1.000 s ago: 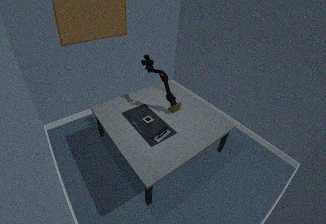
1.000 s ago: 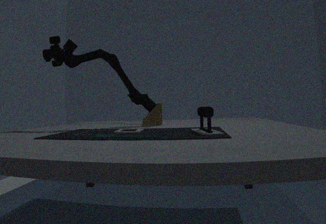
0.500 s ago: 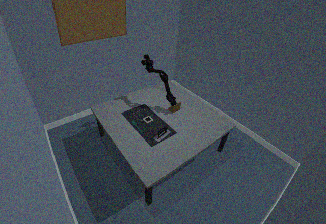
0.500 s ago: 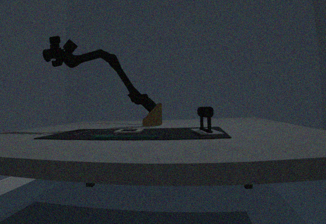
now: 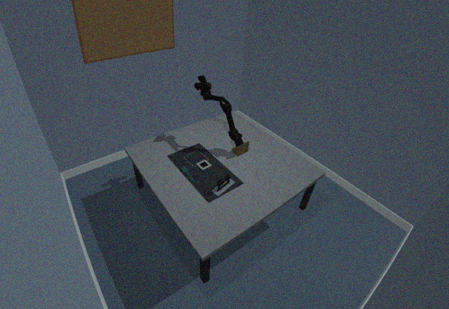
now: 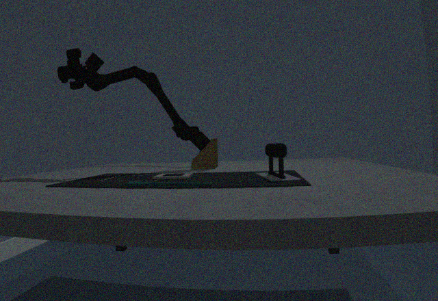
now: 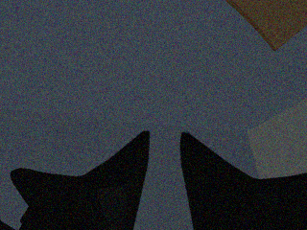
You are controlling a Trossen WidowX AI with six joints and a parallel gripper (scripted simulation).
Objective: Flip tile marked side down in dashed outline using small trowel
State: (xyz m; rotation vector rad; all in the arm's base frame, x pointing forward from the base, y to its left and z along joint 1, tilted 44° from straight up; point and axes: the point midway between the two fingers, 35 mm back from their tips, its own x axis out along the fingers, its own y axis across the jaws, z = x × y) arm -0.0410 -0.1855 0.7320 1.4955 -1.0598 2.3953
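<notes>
The trowel lies 93 cm to the left of my gripper tip, 45 cm below it and 45 cm ahead of it. The rest, counted from my gripper tip: dark mat: 67 cm to the left, 51 cm below, 44 cm ahead; then tile: 64 cm to the left, 49 cm below, 41 cm ahead; then teal strip: 65 cm to the left, 58 cm ahead, 49 cm below.
</notes>
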